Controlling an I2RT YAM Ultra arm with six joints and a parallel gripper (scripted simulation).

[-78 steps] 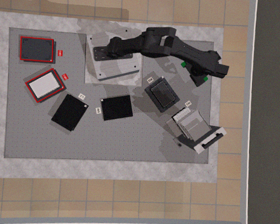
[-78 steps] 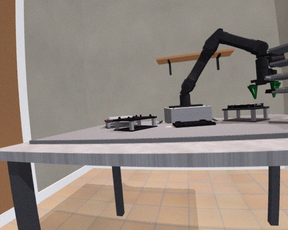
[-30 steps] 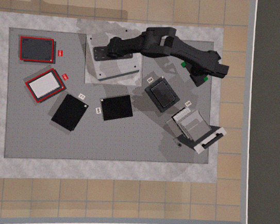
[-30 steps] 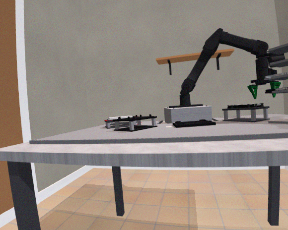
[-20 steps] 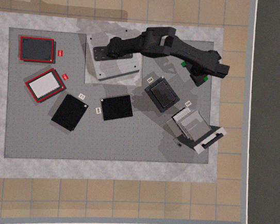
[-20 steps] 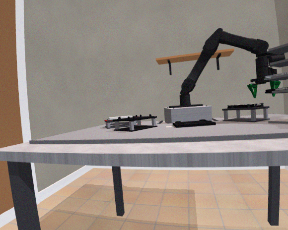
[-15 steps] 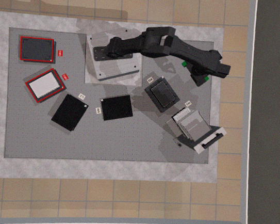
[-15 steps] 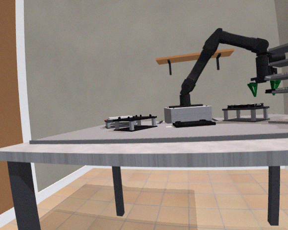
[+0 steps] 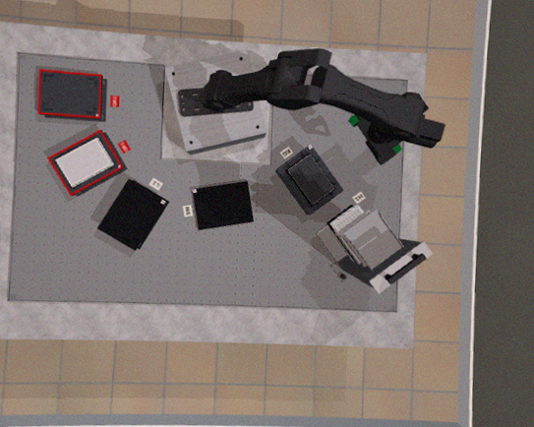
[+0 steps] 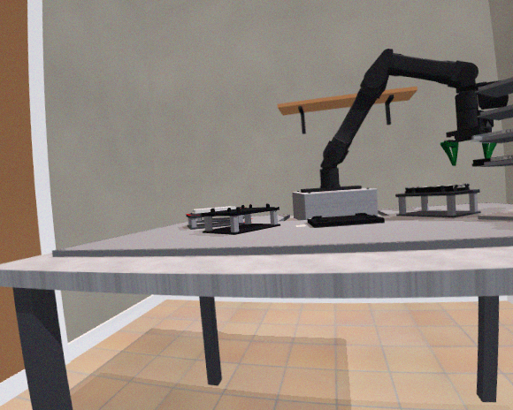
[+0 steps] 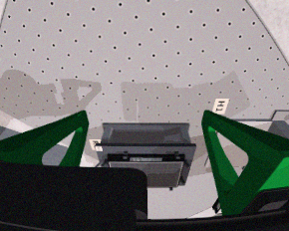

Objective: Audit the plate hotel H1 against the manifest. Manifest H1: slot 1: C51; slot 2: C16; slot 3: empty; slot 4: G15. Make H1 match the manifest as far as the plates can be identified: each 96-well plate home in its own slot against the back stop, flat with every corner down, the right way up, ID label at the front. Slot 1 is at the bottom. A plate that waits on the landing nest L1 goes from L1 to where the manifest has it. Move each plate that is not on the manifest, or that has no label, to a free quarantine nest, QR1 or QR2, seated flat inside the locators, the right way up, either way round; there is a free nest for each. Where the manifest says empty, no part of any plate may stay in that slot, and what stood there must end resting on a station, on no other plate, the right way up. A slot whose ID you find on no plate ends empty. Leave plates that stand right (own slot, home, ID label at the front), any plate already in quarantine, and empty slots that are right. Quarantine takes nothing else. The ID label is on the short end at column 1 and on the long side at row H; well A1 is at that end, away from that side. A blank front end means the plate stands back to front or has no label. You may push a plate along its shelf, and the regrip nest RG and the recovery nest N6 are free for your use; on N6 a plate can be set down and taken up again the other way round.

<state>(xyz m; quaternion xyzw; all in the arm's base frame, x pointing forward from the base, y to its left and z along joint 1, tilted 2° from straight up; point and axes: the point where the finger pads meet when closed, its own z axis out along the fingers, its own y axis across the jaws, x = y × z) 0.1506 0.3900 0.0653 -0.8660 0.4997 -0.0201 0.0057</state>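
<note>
Right now the regrip nest RG is 15 cm to the right of my hand, 9 cm ahead of it and 8 cm below it. Also, from my hand: recovery nest N6: 41 cm to the right, 13 cm below, 13 cm ahead; H1 tag: 15 cm ahead, 14 cm below; landing nest L1: 66 cm to the right, 13 cm ahead, 9 cm below.
</note>
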